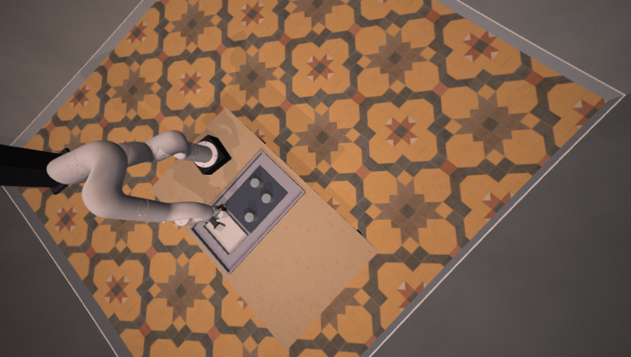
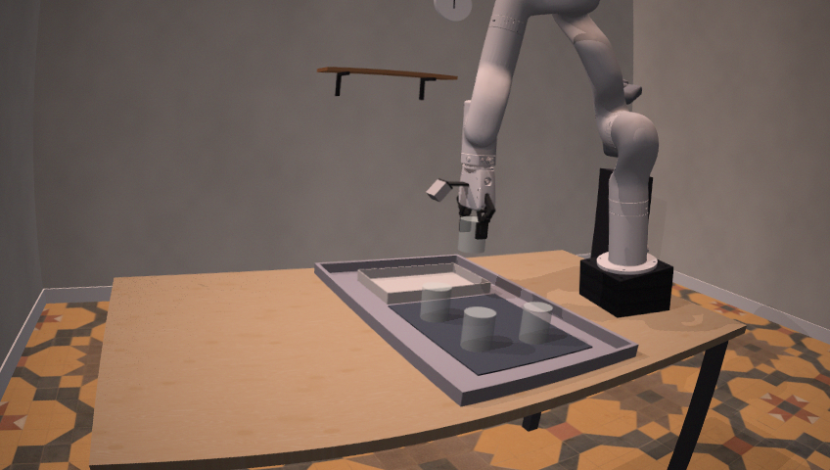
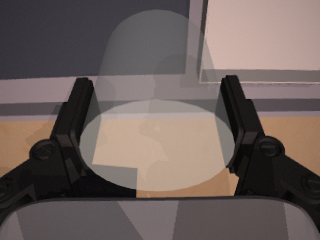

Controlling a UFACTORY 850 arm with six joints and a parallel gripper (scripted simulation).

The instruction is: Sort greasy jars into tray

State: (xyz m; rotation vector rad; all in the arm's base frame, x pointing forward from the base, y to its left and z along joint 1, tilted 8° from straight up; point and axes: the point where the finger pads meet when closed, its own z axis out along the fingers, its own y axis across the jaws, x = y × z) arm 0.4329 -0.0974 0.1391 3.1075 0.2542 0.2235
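My gripper is now 18 cm above the pale tray, 14 cm to the left of it and 7 cm short of it. From my hand the other things lie so: grey steel panel 19 cm below, 7 cm to the left, 5 cm ahead; drying mat 19 cm below, 17 cm to the left, 2 cm ahead.
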